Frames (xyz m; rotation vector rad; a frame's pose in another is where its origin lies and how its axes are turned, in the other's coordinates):
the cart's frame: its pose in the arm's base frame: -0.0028 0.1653 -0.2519 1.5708 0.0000 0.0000
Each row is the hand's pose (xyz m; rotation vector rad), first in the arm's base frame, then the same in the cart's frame.
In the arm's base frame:
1: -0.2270 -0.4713 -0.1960 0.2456 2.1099 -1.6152
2: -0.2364 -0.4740 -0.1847 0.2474 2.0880 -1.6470
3: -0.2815 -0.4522 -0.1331 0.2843 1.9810 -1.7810
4: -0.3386 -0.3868 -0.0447 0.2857 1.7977 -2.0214
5: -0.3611 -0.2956 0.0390 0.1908 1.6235 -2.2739
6: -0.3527 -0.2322 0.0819 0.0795 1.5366 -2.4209
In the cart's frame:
1: -0.2242 0.0559 0.6366 -0.2820 0.3508 -2.6415
2: -0.2336 0.0672 0.6393 -0.2786 0.3126 -2.6474
3: -0.2787 0.1188 0.6175 -0.2443 0.1410 -2.6519
4: -0.3358 0.2072 0.5521 -0.2081 -0.1572 -2.6843
5: -0.3583 0.2909 0.4609 -0.2064 -0.4605 -2.7593
6: -0.3499 0.3338 0.3975 -0.2251 -0.6326 -2.8312

